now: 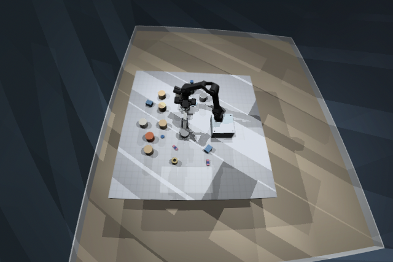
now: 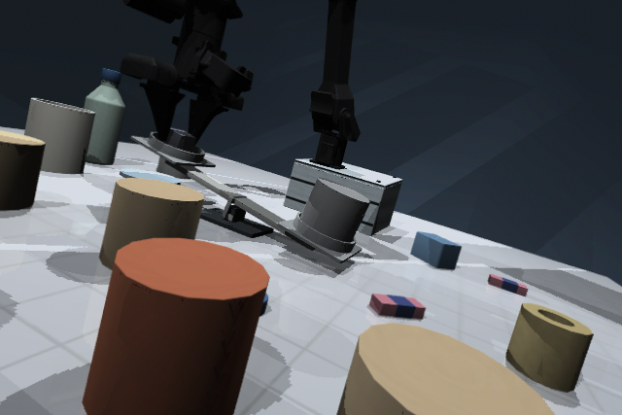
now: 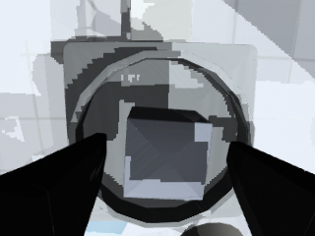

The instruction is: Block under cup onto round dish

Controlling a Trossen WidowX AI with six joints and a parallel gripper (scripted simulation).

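Now: the dark grey block right at my gripper tip. The rest, counted from my gripper tip: light blue round dish (100 mm to the right, 90 mm behind, 80 mm below); then small balance (120 mm to the left, 60 mm below, 20 mm ahead); then bottle (230 mm to the right, 80 mm behind, 30 mm above).
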